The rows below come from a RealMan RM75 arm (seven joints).
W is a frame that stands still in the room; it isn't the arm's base.
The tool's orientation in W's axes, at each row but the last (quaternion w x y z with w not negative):
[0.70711, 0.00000, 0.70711, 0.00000]
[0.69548, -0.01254, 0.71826, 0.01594]
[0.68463, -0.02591, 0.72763, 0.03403]
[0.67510, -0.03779, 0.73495, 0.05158]
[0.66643, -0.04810, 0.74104, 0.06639]
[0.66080, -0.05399, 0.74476, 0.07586]
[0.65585, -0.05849, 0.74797, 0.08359]
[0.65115, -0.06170, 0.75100, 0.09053]
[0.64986, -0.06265, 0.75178, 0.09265]
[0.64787, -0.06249, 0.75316, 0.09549]
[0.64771, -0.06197, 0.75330, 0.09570]
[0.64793, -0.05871, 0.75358, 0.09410]
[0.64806, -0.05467, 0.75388, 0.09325]
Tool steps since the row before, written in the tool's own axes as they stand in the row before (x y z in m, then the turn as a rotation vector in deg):
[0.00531, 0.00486, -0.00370, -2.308, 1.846, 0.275]
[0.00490, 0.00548, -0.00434, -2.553, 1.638, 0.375]
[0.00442, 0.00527, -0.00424, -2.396, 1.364, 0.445]
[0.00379, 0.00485, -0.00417, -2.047, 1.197, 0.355]
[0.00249, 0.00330, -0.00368, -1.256, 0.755, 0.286]
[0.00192, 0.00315, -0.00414, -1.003, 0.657, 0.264]
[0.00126, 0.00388, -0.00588, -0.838, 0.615, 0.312]
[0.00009, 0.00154, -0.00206, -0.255, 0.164, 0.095]
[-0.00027, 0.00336, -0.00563, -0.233, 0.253, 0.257]
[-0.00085, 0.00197, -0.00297, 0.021, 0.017, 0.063]
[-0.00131, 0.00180, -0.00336, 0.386, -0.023, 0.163]
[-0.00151, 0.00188, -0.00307, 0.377, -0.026, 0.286]
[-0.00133, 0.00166, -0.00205, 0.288, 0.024, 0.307]
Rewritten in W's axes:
[-0.00370, 0.00486, -0.00531, 0.275, 1.846, 2.308]
[-0.00471, 0.00532, -0.00473, 0.391, 1.641, 2.549]
[-0.00493, 0.00493, -0.00408, 0.474, 1.376, 2.384]
[-0.00505, 0.00433, -0.00331, 0.376, 1.203, 2.039]
[-0.00441, 0.00270, -0.00198, 0.295, 0.770, 1.245]
[-0.00484, 0.00237, -0.00130, 0.260, 0.674, 0.992]
[-0.00664, 0.00264, -0.00032, 0.293, 0.647, 0.821]
[-0.00233, 0.00106, 0.00028, 0.094, 0.174, 0.248]
[-0.00612, 0.00203, 0.00124, 0.228, 0.297, 0.209]
[-0.00316, 0.00123, 0.00139, 0.054, 0.031, -0.029]
[-0.00343, 0.00096, 0.00189, 0.103, 0.026, -0.406]
[-0.00313, 0.00111, 0.00205, 0.224, 0.050, -0.415]
[-0.00211, 0.00114, 0.00172, 0.248, 0.099, -0.326]

